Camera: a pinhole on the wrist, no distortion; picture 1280 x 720 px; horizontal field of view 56.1 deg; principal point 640.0 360.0 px. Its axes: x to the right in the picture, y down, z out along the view. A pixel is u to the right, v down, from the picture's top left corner.
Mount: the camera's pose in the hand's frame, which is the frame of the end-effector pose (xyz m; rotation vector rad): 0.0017 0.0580 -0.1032 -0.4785 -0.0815 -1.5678
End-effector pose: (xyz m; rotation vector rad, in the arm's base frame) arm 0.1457 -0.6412 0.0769 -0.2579 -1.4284 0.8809
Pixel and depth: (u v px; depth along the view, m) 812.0 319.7 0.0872
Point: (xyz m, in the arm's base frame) 0.1330 -0.5698 0.0400
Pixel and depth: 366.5 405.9 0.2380
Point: -0.0159 -0.5002 0.0224
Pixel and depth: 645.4 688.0 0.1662
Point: 0.0618 -0.5220 0.0769
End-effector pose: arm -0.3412 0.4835 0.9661 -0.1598 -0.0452 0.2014
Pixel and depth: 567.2 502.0 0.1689
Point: -0.3065 0.6225 0.9887
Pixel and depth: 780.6 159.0 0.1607
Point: -0.3479 0.5891 1.0055
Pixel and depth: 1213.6 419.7 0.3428
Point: -0.2565 0.5649 1.2226
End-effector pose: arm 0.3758 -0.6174 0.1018 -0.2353 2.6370 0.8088
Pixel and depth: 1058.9 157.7 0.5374
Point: 0.4506 -0.2932 -0.2428
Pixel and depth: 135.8 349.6 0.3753
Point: 0.2615 -0.2434 0.0958
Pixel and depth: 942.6 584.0 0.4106
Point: 0.2712 -0.3846 -0.1403
